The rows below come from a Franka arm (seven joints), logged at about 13 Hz.
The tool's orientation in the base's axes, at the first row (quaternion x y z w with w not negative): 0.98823, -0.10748, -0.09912, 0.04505
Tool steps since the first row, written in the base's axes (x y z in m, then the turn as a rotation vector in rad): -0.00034, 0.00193, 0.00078, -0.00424, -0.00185, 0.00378; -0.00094, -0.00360, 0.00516, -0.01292, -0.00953, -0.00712; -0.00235, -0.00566, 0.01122, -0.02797, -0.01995, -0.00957; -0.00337, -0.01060, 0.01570, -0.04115, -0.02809, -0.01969; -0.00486, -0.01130, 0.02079, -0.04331, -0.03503, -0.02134; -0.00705, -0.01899, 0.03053, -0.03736, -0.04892, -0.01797; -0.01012, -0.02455, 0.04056, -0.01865, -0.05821, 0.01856
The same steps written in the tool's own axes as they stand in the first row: -0.00090, -0.00172, -0.00082, -0.00435, 0.00308, -0.00269; -0.00106, 0.00426, -0.00460, -0.00893, 0.01111, 0.01025; -0.00309, 0.00722, -0.01009, -0.02058, 0.02404, 0.01644; -0.00380, 0.01273, -0.01392, -0.02951, 0.03353, 0.02959; -0.00602, 0.01428, -0.01853, -0.02973, 0.04054, 0.03211; -0.00823, 0.02328, -0.02707, -0.02159, 0.05321, 0.02854; -0.01181, 0.03042, -0.03585, -0.00842, 0.06247, -0.01034
